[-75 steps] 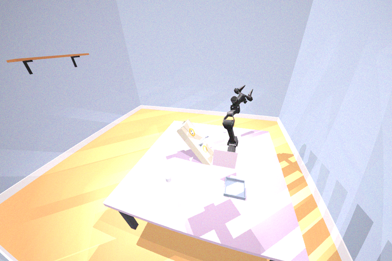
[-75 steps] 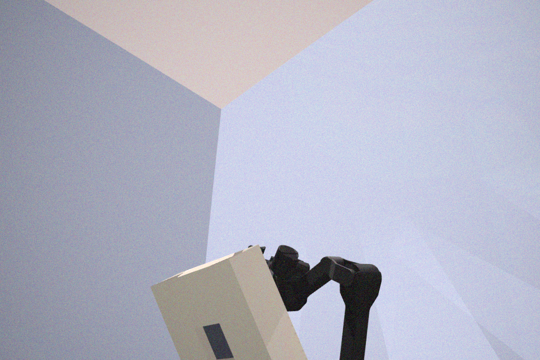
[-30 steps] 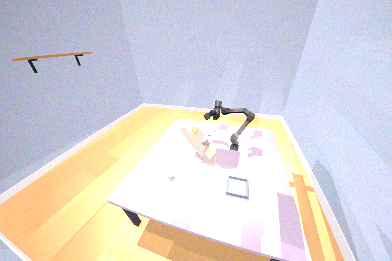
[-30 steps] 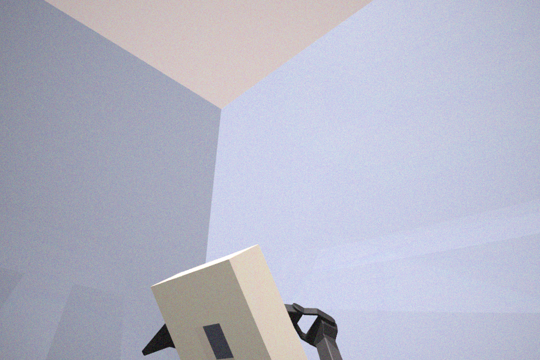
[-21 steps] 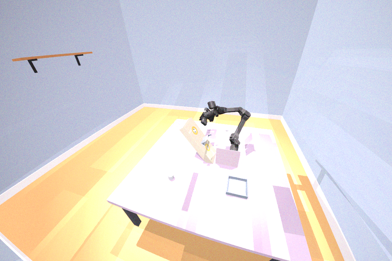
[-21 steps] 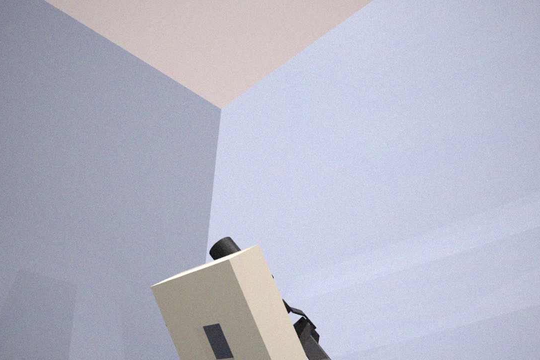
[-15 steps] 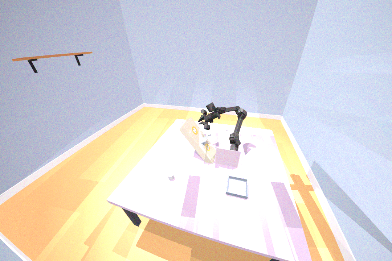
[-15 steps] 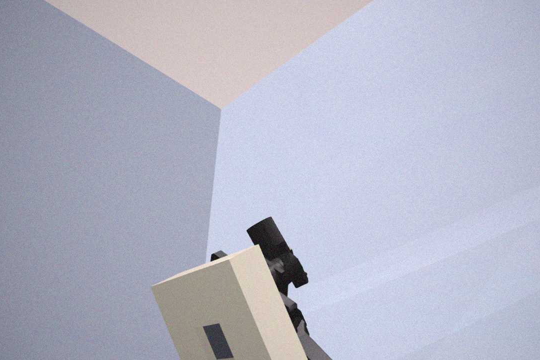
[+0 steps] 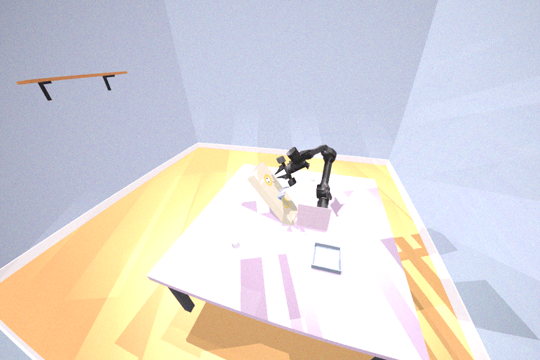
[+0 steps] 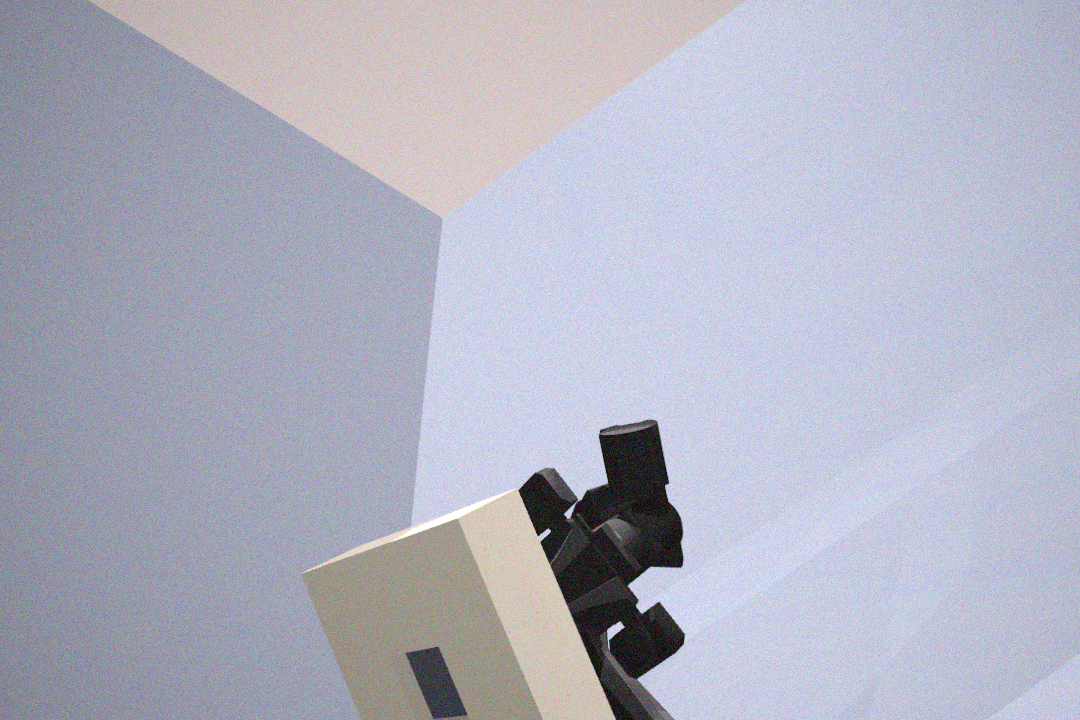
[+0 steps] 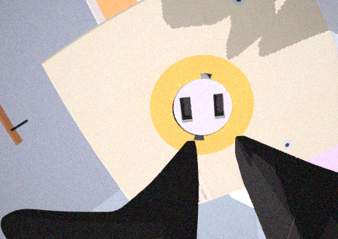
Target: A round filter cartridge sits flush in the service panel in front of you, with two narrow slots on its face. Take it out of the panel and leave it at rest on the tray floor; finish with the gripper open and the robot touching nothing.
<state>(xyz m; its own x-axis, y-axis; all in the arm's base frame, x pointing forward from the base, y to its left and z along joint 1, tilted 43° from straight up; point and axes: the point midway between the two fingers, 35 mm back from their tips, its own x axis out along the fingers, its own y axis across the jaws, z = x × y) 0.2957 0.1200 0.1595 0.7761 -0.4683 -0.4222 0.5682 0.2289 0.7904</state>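
Now: the round filter cartridge 60 mm ahead of my gripper tip and 40 mm below it. From my gripper tip the other things lie so: grey-rimmed tray: 340 mm behind, 310 mm to the left, 300 mm below.
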